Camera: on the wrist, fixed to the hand. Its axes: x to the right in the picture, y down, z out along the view.
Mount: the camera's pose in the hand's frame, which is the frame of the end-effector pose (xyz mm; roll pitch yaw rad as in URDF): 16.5 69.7 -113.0 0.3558 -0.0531 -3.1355
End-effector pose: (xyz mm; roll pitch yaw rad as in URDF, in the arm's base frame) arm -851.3 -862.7 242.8 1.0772 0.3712 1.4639
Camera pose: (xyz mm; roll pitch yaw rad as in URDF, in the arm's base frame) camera -981.1 -830.4 244.1 -0.7412 -0.3905 -1.6240
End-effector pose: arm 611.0 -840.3 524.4 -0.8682 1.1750 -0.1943
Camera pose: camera 495.0 -859.5 460.5 1.3212 -1.2122 2.8429
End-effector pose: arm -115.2 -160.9 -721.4 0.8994 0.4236 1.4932
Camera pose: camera -246.0 -142.1 -742.5 -0.5648 -0.4514 -1.5980
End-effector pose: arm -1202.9 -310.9 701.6 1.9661 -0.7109 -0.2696
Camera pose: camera -1238.0 -220.8 794.1 -1.5684 0.7360 2.9350
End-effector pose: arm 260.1 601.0 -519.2 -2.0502 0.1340 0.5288
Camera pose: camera 339.9 494.3 -531.0 2.4124 -0.1147 -2.6630
